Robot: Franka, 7 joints.
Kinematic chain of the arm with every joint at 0, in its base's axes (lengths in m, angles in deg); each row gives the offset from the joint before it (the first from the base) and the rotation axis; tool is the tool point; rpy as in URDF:
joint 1: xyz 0 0 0.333 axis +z
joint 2: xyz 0 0 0 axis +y
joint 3: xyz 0 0 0.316 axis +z
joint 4: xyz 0.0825 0 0 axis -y
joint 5: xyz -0.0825 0 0.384 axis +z
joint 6: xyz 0 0 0 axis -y
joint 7: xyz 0.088 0 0 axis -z
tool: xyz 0 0 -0.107 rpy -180 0 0
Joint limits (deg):
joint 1: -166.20..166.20
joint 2: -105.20..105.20
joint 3: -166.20..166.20
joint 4: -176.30..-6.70
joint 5: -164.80..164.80
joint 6: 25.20..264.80
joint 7: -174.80..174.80
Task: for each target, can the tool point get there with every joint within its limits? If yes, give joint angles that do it. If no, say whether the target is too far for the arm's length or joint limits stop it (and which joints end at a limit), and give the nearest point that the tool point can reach.
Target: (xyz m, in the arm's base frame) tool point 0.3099 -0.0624 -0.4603
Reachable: no: joint limits stop it (at a limit: joint 2) | nearest point 0.3048 -0.0614 -0.3600 | short by 0.100 m
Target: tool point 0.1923 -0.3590 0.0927
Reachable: yes | joints -62.08 46.76 17.97 -128.87 -87.46 52.19 60.48
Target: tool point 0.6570 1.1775 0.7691
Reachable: no: too far | nearest point 0.3977 0.7128 0.5970 | short by 0.559 m
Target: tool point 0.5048 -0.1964 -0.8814
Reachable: no: too far | nearest point 0.3821 -0.1487 -0.3454 | short by 0.552 m
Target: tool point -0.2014 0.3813 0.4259
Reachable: yes | joints 17.20 64.38 117.90 -143.80 -85.41 97.77 -68.94
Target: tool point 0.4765 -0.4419 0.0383
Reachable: yes | joints -63.62 69.19 13.28 -86.73 -70.75 199.09 70.33
